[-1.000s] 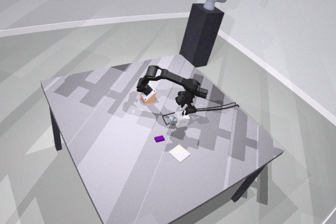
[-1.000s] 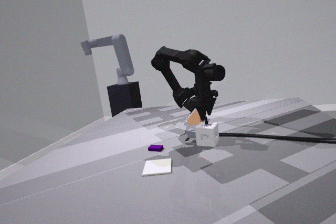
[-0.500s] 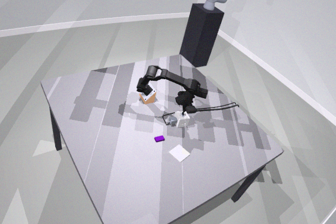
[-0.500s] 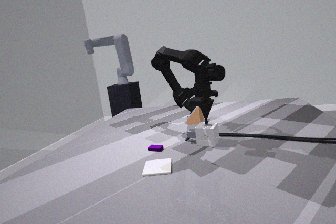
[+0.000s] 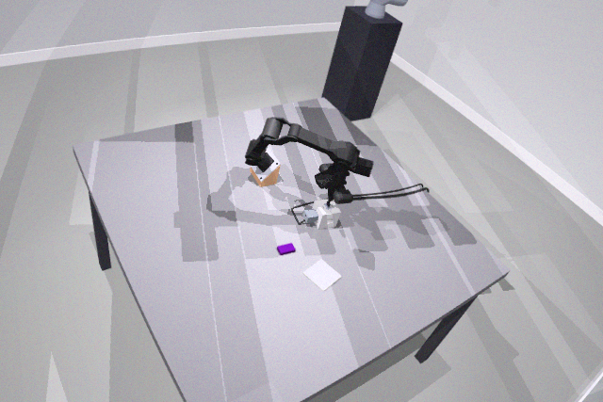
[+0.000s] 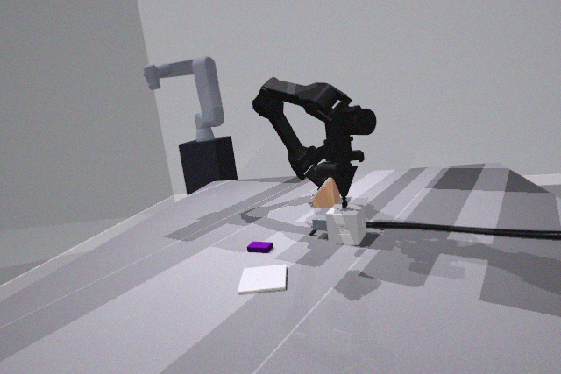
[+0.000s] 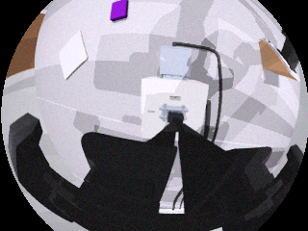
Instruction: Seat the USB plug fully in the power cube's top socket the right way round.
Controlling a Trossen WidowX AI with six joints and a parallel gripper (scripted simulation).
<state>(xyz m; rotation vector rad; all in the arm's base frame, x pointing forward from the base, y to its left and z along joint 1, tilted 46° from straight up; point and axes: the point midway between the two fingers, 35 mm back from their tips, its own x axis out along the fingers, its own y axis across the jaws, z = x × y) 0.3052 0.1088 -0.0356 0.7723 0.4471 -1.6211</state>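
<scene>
My gripper tip is now 40 mm above the USB socket. From my gripper tip the other things lie so: purple block: 210 mm to the right, 100 mm below, 70 mm ahead; flat white tile: 220 mm ahead, 150 mm to the right, 100 mm below; small USB plug: 20 mm below.
</scene>
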